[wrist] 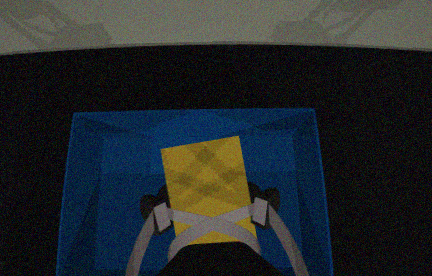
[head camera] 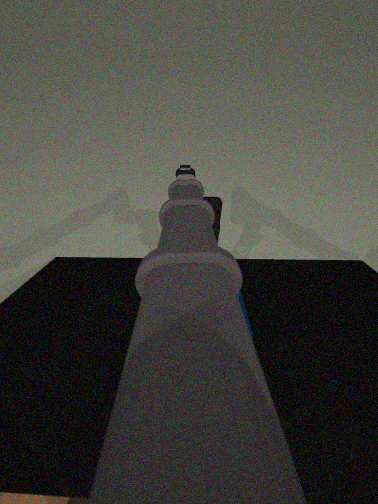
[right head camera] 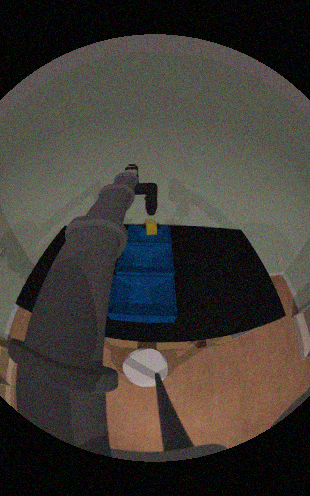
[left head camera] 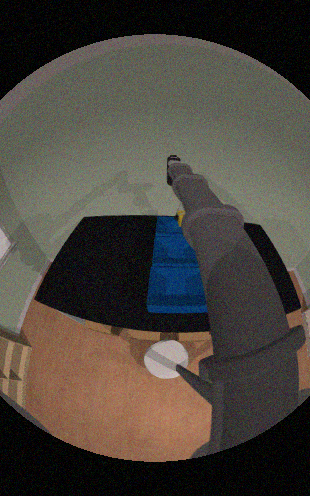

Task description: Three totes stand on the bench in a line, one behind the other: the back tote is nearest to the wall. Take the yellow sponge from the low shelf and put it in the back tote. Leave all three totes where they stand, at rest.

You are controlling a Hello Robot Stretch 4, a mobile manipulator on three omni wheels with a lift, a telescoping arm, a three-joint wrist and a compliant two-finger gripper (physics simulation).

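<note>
The yellow sponge is between the fingers of my gripper, which is shut on it. In the wrist view the sponge shows inside the outline of the blue back tote; its exact height over the tote is hard to tell. The wall shows beyond that tote. The blue middle tote and front tote stand in line nearer to me, partly hidden by my arm. The low shelf cannot be made out.
The black bench top extends to both sides of the totes. The pale wall stands behind it. My extended arm reaches over the bench. A white disc shows below the bench's front edge.
</note>
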